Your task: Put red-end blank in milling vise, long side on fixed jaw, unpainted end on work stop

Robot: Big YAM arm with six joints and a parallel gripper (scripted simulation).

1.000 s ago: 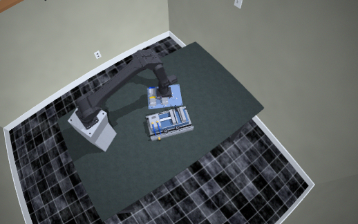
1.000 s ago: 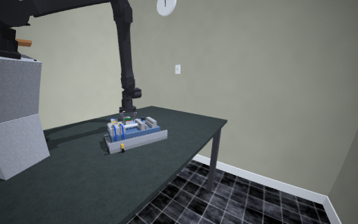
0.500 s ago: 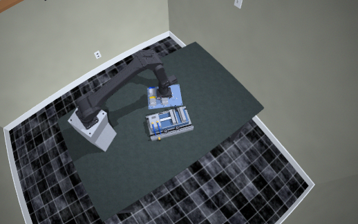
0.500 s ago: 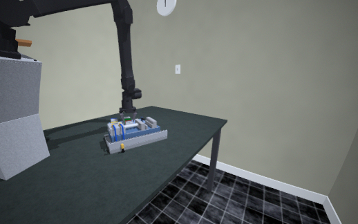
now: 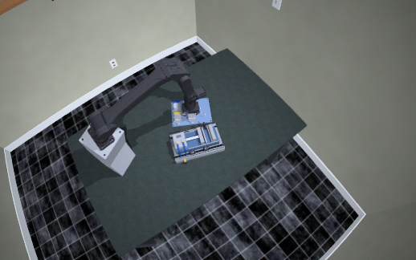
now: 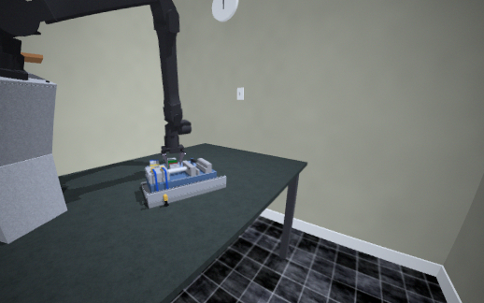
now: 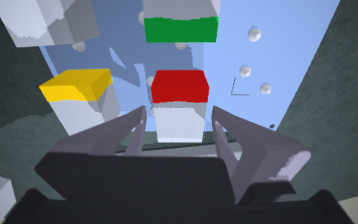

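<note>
Right now the blue plate is 4 cm to the left of my hand, 4 cm below it and 3 cm ahead of it. The rest, counted from my hand: yellow-ended blank: 7 cm behind, 5 cm to the left, 2 cm below; then green-ended blank: 7 cm to the left, 6 cm ahead, 2 cm below; then blue-ended blank: 13 cm to the left, 2 cm below, 2 cm behind.
</note>
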